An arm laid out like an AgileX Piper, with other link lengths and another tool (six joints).
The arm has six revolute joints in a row. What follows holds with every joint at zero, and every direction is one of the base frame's. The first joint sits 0.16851 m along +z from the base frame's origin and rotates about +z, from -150.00 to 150.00 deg. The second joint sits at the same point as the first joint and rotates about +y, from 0.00 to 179.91 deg. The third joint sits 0.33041 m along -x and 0.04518 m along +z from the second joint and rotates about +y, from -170.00 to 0.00 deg. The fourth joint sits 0.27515 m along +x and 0.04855 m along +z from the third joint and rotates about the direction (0.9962, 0, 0.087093), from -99.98 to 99.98 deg. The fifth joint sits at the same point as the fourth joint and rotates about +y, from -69.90 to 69.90 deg. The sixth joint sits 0.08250 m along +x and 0.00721 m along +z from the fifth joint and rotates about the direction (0.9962, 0, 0.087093), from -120.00 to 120.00 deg. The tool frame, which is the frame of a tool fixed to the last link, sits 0.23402 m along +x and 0.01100 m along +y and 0.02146 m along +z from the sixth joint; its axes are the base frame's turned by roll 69.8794, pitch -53.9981 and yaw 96.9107 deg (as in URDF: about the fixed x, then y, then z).
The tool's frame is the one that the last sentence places.
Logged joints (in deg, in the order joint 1, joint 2, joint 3, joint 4, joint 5, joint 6), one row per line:
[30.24, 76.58, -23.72, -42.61, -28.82, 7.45]
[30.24, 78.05, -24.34, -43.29, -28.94, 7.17]
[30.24, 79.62, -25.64, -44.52, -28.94, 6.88]
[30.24, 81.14, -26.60, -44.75, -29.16, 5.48]
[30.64, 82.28, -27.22, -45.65, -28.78, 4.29]
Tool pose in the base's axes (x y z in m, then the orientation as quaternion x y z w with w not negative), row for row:
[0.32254, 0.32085, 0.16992, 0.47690, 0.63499, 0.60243, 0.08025]
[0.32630, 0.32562, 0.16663, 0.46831, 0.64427, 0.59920, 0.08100]
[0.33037, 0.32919, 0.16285, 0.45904, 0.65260, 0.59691, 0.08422]
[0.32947, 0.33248, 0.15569, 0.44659, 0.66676, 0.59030, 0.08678]
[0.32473, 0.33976, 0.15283, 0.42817, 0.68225, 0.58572, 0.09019]
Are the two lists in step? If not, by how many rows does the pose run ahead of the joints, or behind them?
The pose runs 1 row ahead of the joints: the pose in row i belongs to the joints in row i + 1.
